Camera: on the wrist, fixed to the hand. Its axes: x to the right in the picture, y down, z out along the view.
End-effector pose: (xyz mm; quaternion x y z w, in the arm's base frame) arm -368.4 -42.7 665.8 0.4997 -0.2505 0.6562 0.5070
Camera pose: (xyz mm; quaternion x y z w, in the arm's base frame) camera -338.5 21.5 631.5 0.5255 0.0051 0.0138 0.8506
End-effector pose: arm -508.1 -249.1 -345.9 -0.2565 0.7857 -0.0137 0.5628
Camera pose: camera -533.8 -311.0 -304.7 -0.8056 0.3087 -0.2447 0.4426
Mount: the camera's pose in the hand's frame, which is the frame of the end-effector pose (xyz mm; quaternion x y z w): -4.2 -56.6 -54.5 -0.1518 -0.1223 -0.6854 0.7016
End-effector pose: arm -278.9 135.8 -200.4 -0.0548 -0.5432 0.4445 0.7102
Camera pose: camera -201.9 121.1 -193.7 0.2804 -0.5730 -0.2507 0.7282
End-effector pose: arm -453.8 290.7 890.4 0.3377 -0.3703 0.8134 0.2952
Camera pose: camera -428.0 364.6 882.9 0.5454 -0.1879 0.2708 0.7706
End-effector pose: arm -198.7 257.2 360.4 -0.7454 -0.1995 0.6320 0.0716
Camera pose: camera -158.0 315.0 395.0 -0.3198 -0.7556 0.4552 0.3459
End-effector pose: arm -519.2 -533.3 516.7 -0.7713 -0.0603 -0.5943 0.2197
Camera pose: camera -589.0 -504.2 538.6 0.6058 0.5076 0.4824 0.3776
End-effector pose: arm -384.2 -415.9 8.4 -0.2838 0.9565 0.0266 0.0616
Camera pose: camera -355.4 -465.7 62.1 -0.8608 0.4650 0.1564 0.1354
